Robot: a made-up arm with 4 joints.
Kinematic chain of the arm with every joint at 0, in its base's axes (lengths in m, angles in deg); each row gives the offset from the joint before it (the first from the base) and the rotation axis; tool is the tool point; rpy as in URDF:
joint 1: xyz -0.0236 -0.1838 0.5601 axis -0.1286 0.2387 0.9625
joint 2: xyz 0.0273 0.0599 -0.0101 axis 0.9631 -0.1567 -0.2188
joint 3: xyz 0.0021 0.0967 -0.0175 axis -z
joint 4: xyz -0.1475 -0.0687 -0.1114 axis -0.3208 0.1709 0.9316
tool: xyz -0.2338 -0.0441 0.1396 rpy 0 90 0
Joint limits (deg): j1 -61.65..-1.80 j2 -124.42..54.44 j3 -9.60..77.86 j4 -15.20..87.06
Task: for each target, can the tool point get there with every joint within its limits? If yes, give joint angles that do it. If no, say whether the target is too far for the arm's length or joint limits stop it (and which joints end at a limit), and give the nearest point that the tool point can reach.
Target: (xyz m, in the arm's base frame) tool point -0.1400 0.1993 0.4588
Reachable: yes | joints -53.43 -68.52 42.32 20.66
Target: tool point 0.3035 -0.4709 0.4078
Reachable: no: joint limits stop it (at a limit: joint 1, joint 3, joint 4) | nearest point -0.1431 -0.2710 0.5368 | short by 0.506 m
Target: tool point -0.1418 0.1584 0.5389
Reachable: yes | joints -32.85 -43.39 65.28 72.55
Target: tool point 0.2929 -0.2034 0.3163
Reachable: no: joint limits stop it (at a limit: joint 1, joint 3, joint 4) | nearest point 0.2192 0.1661 0.2697 | short by 0.380 m
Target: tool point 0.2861 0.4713 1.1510
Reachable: no: too far | nearest point 0.1607 0.1930 0.8809 | short by 0.408 m
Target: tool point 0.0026 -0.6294 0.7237
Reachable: no: joint limits stop it (at a limit: joint 1, joint 3) | nearest point -0.1273 -0.2699 0.6382 | short by 0.392 m
